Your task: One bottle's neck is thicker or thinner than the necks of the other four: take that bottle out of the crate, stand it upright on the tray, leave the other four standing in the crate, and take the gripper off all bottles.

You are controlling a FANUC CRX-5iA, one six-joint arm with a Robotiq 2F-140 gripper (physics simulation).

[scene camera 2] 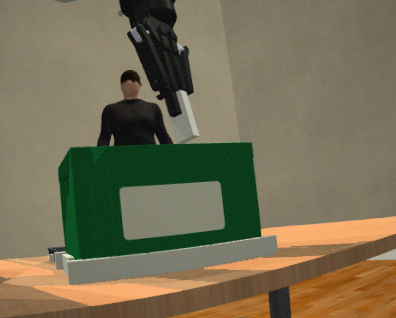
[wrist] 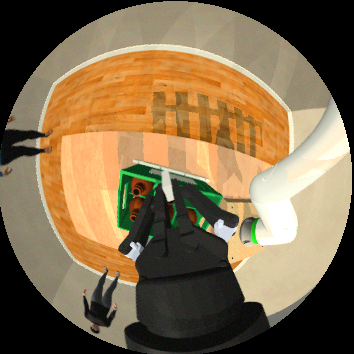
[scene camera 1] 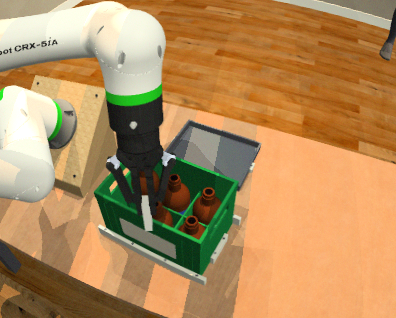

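Pixels of known places: gripper, between the fingertips: [scene camera 2: 187, 139] [wrist: 166, 175] [scene camera 1: 148, 225]; arm's base, origin of its link: [wrist: 249, 231] [scene camera 1: 56, 124].
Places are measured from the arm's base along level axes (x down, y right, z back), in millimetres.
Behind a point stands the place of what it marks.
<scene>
The green crate [scene camera 1: 190, 254] {x 40, y 147, z -534 mm} [scene camera 2: 165, 165] {x 4, y 147, z -414 mm} [wrist: 120, 212] {x -11, y 14, z -548 mm} stands on the table and holds five brown bottles. In scene camera 1, a back-left bottle [scene camera 1: 148, 183] and a front-middle bottle [scene camera 1: 163, 216] {x 25, y 97, z -437 mm} are partly hidden by the fingers; a back-middle bottle [scene camera 1: 176, 196] {x 28, y 31, z -432 mm}, a back-right bottle [scene camera 1: 205, 208] {x 25, y 30, z -509 mm} and a front-right bottle [scene camera 1: 192, 229] {x 0, y 110, z -519 mm} show their necks. I cannot tell which neck differs. My gripper [scene camera 1: 147, 214] {x -28, y 162, z -445 mm} [scene camera 2: 185, 120] {x -28, y 162, z -445 mm} [wrist: 166, 175] {x -28, y 162, z -445 mm} is shut and empty, its pale pads together above the crate, near its front side. The grey tray [scene camera 1: 229, 157] {x 145, y -250, z -445 mm} lies behind the crate.
Pale rails [scene camera 1: 150, 254] {x 121, y 157, z -428 mm} [scene camera 2: 175, 260] {x 134, y 159, z -410 mm} [wrist: 150, 163] {x 121, y 158, z -506 mm} run along the crate's foot. The wooden base block [scene camera 1: 86, 135] {x 5, y -10, z -115 mm} of the arm stands left of the crate. The table [scene camera 1: 310, 215] {x 150, y -165, z -741 mm} stretches to the right in scene camera 1. People stand farther off in scene camera 2 and the wrist view.
</scene>
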